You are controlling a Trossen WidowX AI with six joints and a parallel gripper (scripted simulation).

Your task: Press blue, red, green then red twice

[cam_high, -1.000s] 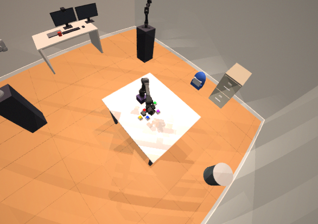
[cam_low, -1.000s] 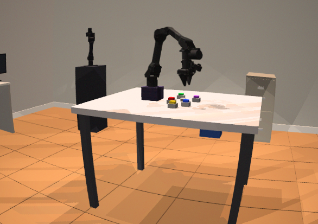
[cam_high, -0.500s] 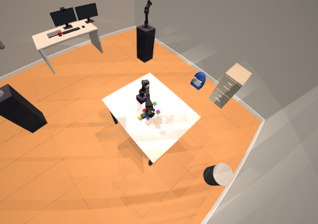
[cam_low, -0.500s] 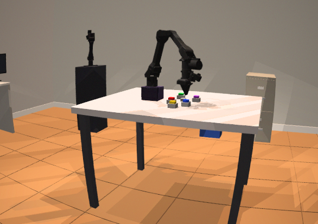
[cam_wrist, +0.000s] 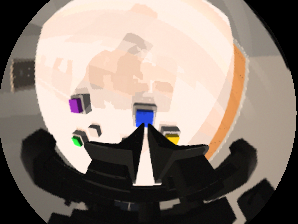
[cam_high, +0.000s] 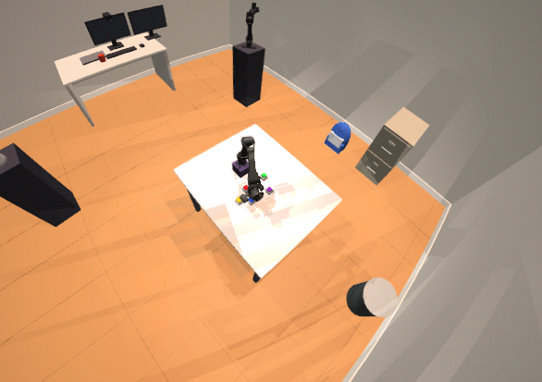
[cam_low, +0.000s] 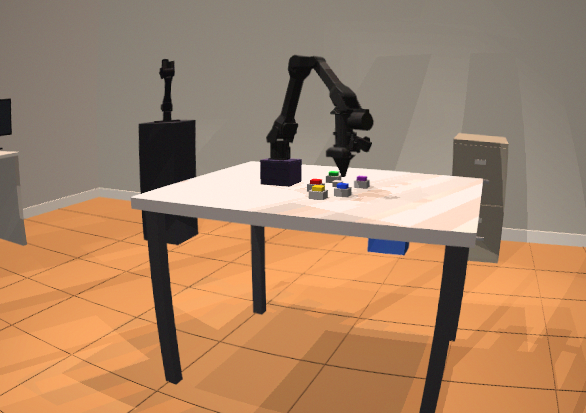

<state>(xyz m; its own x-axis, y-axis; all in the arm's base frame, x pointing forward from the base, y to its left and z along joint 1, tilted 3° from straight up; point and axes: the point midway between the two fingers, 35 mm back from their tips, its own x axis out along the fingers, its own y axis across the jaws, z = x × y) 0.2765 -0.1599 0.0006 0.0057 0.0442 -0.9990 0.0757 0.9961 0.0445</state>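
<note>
Right now my gripper tip is 3 cm above the blue button. From my gripper tip the other things lie so: red button 11 cm behind, 5 cm to the left, 3 cm below; purple button 3 cm ahead, 17 cm to the left, 3 cm below; yellow button 7 cm behind, 6 cm to the right, 3 cm below.
</note>
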